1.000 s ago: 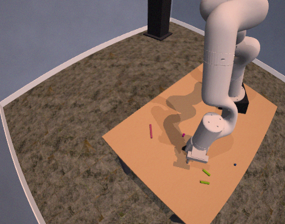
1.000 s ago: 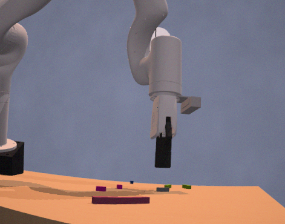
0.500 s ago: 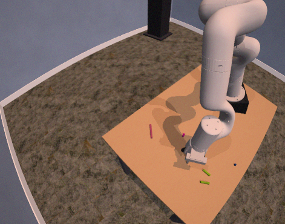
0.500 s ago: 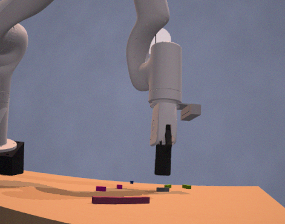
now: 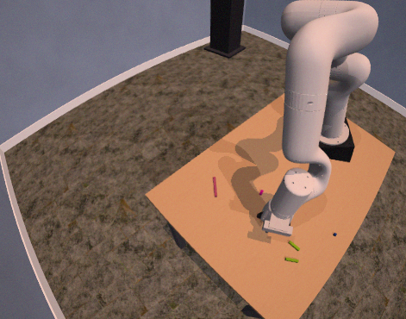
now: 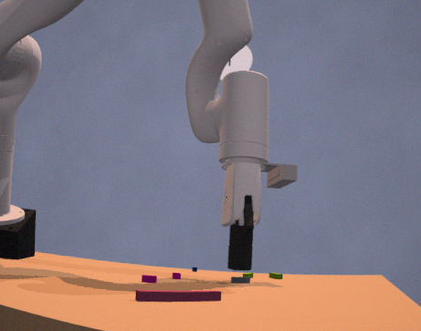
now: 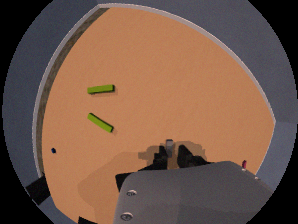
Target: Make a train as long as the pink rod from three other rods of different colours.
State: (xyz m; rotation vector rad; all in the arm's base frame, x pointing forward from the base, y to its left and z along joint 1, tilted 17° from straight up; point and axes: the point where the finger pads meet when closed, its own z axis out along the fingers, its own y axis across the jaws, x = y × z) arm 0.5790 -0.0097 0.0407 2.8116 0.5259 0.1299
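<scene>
Now: hand 40 mm above the grey rod. The rest, counted from my hand: blue rod 250 mm to the left, 140 mm behind, 40 mm below; pink rod 270 mm to the right, 40 mm below, 20 mm behind.
</scene>
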